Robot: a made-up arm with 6 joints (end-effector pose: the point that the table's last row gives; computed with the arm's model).
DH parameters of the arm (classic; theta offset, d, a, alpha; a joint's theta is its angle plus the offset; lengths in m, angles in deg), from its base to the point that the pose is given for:
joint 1: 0 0.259 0 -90
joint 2: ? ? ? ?
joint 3: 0 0 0 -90
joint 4: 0 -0.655 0 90
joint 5: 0 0.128 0 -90
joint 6: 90 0 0 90
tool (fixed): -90 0 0 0
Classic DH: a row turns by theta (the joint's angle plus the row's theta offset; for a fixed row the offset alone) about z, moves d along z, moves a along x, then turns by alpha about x.
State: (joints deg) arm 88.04 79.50 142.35 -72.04 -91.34 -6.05
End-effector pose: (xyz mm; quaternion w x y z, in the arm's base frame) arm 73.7 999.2 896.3 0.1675 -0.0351 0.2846 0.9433
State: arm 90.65 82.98 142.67 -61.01 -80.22 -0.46
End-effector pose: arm 50.4 1027.3 841.8 0.2569 0.0142 0.2354 0.9372
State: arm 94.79 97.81 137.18 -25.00 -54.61 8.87
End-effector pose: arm 20.5 1144.8 550.6 0.5373 -0.0370 0.1324 0.8321
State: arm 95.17 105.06 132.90 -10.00 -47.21 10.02
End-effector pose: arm 19.9 1179.4 388.3 0.6140 -0.1312 0.0970 0.7722
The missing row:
joint 2: -90 0 0.604 180
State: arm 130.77 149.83 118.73 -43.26 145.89 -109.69
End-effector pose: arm -464.3 681.2 -676.6 0.2723 -0.8567 -0.0641 -0.4333
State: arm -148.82 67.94 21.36 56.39 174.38 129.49
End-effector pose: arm -967.0 -502.4 83.4 0.4230 0.7861 -0.0715 0.4450
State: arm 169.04 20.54 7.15 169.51 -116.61 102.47
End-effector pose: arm -862.9 38.9 695.6 0.3784 -0.6973 -0.3523 -0.4964
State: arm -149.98 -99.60 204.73 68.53 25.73 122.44
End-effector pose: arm 87.2 104.5 -315.5 0.3541 -0.4460 0.8177 0.0843
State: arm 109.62 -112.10 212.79 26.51 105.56 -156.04
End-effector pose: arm 104.8 47.0 -298.2 0.3468 -0.3616 -0.6771 -0.5389
